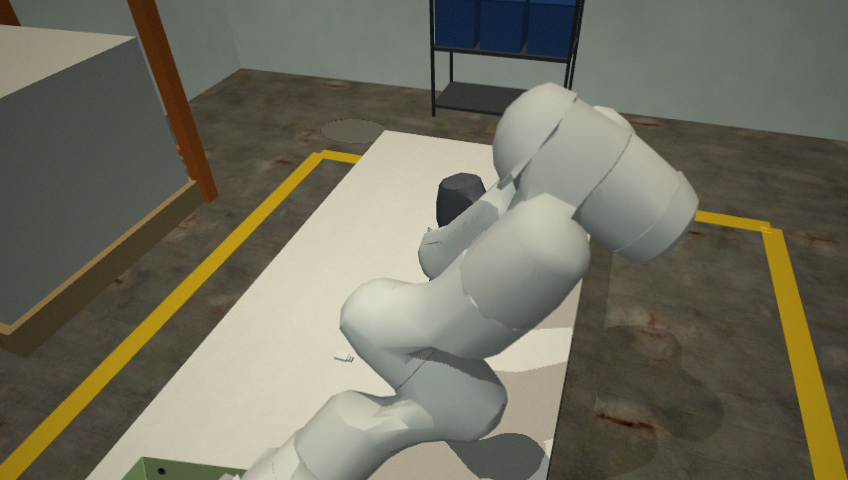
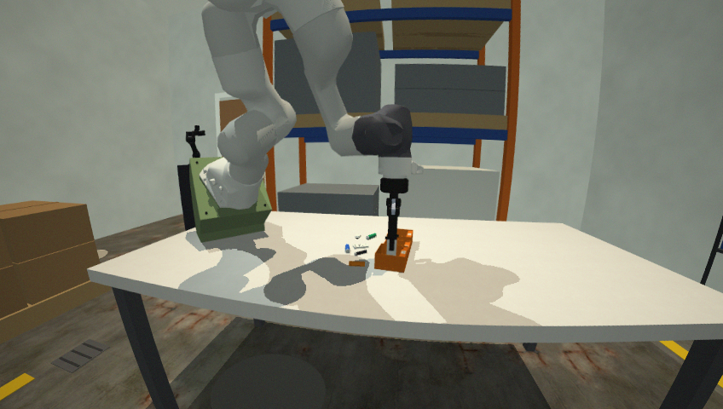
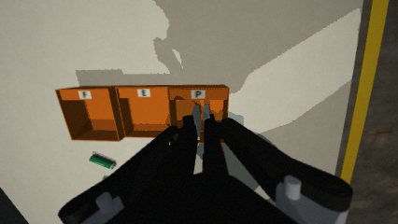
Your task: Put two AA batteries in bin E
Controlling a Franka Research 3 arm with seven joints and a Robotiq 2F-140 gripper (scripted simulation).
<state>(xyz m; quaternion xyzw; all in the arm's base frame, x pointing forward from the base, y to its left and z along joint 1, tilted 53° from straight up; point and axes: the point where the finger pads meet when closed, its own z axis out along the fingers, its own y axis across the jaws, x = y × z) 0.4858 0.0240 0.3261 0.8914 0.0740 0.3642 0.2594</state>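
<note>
Now: the orange bin row 9 cm to the left of my hand, 3 cm below it and 2 cm ahead of it. Also, from my hand: orange AA battery (10 cm behind, 4 cm below, 1 cm to the right); domino (13 cm to the left, 10 cm behind, 4 cm below); black stick (9 cm behind, 7 cm to the left, 4 cm below).
</note>
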